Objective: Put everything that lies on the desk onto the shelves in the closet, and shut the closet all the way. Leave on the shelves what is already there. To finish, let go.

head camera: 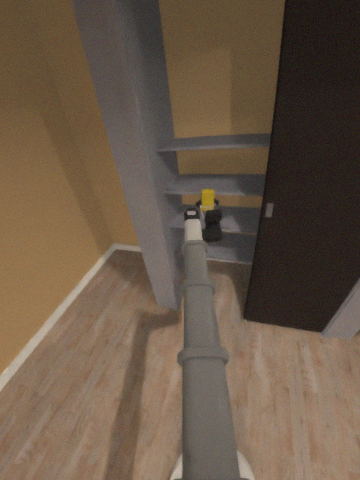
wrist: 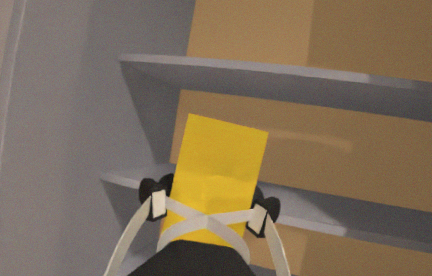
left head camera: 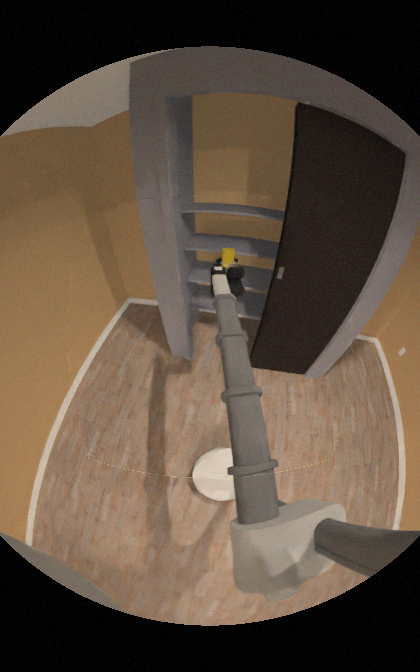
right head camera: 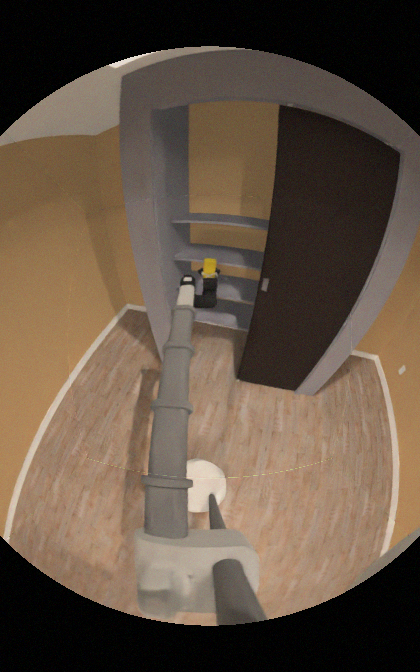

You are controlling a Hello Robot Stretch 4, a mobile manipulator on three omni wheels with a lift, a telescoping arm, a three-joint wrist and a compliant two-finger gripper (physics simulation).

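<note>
A yellow box (head camera: 208, 197) (left head camera: 228, 256) (right head camera: 210, 266) (wrist: 218, 160) is held between the two fingers of my gripper (head camera: 207, 204) (left head camera: 228, 261) (right head camera: 209, 272) (wrist: 209, 195), which is shut on it. The box points toward the closet's left part, in front of the grey shelves (head camera: 215, 184) (left head camera: 232, 245) (right head camera: 220, 255) (wrist: 250, 67). In the wrist view its upper end shows between two shelf boards. Whether it is past the shelf edges I cannot tell. The dark closet door (head camera: 320, 165) (left head camera: 345, 225) (right head camera: 330, 240) covers the right part; the left part is open. The desk does not show.
The closet's grey left side post (head camera: 132, 150) (left head camera: 160, 225) (right head camera: 137, 210) stands close to the left of the arm. The door's small light handle (head camera: 269, 210) (left head camera: 280, 272) (right head camera: 265, 284) is near its left edge. Orange-brown walls stand at both sides.
</note>
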